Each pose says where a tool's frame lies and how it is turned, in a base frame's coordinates. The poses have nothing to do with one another.
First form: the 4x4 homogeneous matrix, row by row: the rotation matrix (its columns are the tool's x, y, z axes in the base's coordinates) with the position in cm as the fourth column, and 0 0 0 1 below. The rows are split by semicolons.
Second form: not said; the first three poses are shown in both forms.
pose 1, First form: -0.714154 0.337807 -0.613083 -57.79; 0.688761 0.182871 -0.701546 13.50; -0.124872 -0.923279 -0.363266 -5.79; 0 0 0 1
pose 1, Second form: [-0.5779 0.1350 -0.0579 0.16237 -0.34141 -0.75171 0.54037]
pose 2, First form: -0.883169 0.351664 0.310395 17.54; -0.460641 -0.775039 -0.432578 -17.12; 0.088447 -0.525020 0.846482 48.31; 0 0 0 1
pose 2, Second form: [0.1754 -0.1712 0.4831 0.21695 -0.10652 0.25576 -0.93604]
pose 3, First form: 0.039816 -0.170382 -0.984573 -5.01; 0.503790 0.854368 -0.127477 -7.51; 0.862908 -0.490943 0.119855 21.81; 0 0 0 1
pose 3, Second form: [-0.0501 -0.0751 0.2181 0.70958 -0.12806 -0.65090 0.23752]
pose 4, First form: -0.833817 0.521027 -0.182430 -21.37; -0.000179 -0.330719 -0.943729 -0.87; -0.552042 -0.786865 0.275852 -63.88; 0 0 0 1
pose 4, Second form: [-0.2137 -0.0087 -0.6388 0.16682 0.23508 0.55391 -0.78109]
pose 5, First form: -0.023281 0.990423 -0.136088 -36.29; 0.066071 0.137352 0.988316 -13.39; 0.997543 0.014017 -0.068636 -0.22; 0 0 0 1
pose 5, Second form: [-0.3629 -0.1339 -0.0022 0.51123 -0.47645 -0.55436 -0.45202]
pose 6, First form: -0.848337 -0.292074 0.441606 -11.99; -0.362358 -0.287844 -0.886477 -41.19; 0.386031 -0.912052 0.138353 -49.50; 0 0 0 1
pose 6, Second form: [-0.1199 -0.4119 -0.4950 0.02330 -0.27439 0.59627 -0.75408]
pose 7, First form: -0.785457 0.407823 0.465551 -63.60; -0.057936 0.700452 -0.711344 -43.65; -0.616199 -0.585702 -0.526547 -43.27; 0 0 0 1
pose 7, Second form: [-0.6360 -0.4365 -0.4327 0.31163 0.10079 0.86782 -0.37365]
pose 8, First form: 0.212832 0.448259 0.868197 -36.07; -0.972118 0.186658 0.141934 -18.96; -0.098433 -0.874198 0.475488 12.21; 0 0 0 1
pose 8, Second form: [-0.3607 -0.1896 0.1221 0.68465 -0.37104 0.35297 -0.51865]
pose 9, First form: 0.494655 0.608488 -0.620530 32.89; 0.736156 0.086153 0.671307 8.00; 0.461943 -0.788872 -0.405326 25.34; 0 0 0 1
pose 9, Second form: [0.3289 0.0800 0.2534 0.54210 -0.67339 -0.49921 0.05888]
